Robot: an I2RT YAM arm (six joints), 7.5 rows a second.
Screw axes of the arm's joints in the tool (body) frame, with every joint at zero. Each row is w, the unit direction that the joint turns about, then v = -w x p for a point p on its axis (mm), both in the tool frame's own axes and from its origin. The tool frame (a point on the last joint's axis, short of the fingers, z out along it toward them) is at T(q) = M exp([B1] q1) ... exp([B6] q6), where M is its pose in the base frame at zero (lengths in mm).
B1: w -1 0 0 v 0.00 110.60 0.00
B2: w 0 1 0 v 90.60 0.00 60.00
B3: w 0 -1 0 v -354.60 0.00 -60.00
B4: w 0 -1 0 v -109.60 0.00 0.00
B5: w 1 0 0 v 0.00 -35.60 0.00
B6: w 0 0 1 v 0.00 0.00 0.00
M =
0 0 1 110.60
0 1 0 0.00
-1 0 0 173.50
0 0 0 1
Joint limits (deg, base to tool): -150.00..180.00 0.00..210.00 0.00..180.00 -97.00..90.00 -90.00..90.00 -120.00..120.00
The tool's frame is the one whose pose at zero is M.
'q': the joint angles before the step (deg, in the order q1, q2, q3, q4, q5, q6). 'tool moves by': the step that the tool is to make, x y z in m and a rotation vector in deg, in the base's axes. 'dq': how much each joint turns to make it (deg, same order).
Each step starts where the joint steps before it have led.
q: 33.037 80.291 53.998 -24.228 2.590 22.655
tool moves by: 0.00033 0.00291 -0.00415 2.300 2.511 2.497
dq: -0.065 0.875 0.001 0.021 -4.174 0.087
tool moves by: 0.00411 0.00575 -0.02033 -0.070 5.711 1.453
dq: 0.108 4.108 0.043 -0.722 -3.257 0.721
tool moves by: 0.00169 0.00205 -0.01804 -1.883 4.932 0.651
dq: 0.000 3.432 0.108 -1.834 -1.290 0.021
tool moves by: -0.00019 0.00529 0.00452 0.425 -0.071 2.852
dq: 0.700 0.240 1.290 -0.962 -1.311 -1.748
